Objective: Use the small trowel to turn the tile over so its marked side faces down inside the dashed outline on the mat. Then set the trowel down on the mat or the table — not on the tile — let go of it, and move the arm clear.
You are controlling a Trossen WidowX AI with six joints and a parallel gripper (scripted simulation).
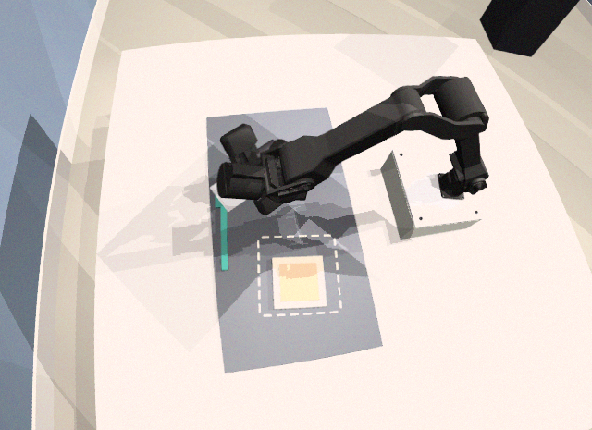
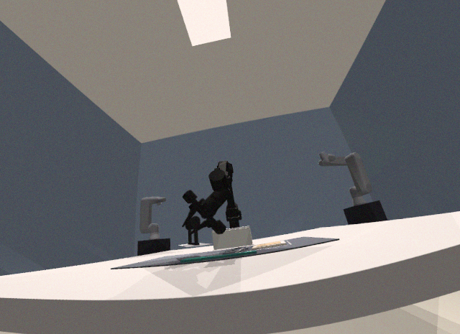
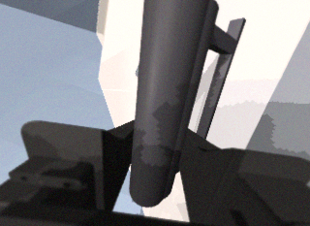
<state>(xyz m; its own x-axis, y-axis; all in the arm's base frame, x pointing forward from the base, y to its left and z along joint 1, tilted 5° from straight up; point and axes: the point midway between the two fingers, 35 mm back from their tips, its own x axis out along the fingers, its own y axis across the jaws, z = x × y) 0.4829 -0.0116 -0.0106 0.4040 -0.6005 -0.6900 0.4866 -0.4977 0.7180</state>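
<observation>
Now: the dark-handled float 2 cm to the left of my gripper tip, 1 cm below it and 1 cm behind it. From my gripper tip the other things lie so: teal trowel 10 cm to the left, 9 cm below, 4 cm ahead; tile 24 cm to the left, 14 cm behind, 9 cm below.
</observation>
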